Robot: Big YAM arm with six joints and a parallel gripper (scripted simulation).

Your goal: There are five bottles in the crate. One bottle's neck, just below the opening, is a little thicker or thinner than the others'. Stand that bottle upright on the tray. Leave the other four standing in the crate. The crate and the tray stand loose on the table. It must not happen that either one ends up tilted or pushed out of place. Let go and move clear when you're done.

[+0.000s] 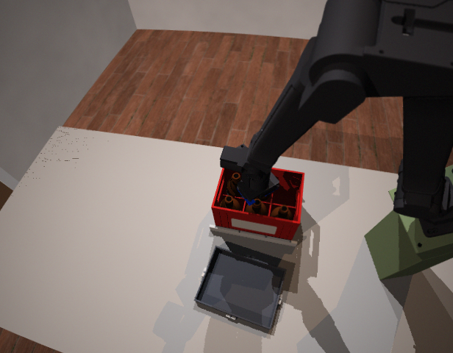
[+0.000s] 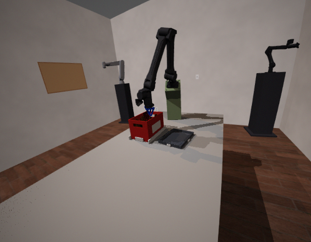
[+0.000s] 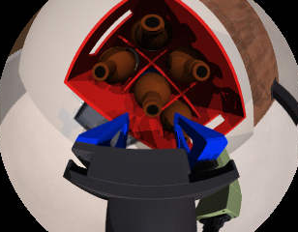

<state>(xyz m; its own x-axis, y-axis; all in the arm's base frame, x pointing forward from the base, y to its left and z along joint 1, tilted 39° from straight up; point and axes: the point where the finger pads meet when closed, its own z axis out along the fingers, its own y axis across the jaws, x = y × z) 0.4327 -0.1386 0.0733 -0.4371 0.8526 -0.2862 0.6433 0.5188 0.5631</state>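
My hand is 110 mm above the crate, 40 mm to the left of it and 10 mm past it. Round my hand: dark grey tray 230 mm to the left, 180 mm below, 50 mm ahead; brown bottle 100 mm below, 90 mm ahead, 10 mm to the right.
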